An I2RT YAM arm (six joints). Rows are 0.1 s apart.
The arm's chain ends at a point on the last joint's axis. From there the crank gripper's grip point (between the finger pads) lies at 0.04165 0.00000 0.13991 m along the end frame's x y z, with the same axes.
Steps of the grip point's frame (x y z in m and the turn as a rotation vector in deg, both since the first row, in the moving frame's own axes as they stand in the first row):
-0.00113 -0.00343 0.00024 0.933 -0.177 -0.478
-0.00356 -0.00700 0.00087 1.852 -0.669 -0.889
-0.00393 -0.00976 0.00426 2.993 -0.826 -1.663
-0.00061 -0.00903 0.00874 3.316 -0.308 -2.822
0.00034 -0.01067 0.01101 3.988 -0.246 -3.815
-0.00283 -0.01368 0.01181 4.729 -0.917 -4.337
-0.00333 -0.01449 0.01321 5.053 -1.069 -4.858
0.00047 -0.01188 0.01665 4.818 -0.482 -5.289
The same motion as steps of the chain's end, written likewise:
-0.00069 -0.00081 0.00013 0.933 -0.177 -0.478
-0.00188 -0.00184 0.00048 1.852 -0.669 -0.889
-0.00179 -0.00126 0.00390 2.993 -0.826 -1.663
0.00039 0.00110 0.00881 3.316 -0.308 -2.822
0.00136 0.00181 0.01127 3.988 -0.246 -3.815
-0.00003 0.00093 0.01177 4.729 -0.917 -4.337
-0.00005 0.00126 0.01316 5.053 -1.069 -4.858
0.00236 0.00365 0.01696 4.818 -0.482 -5.289

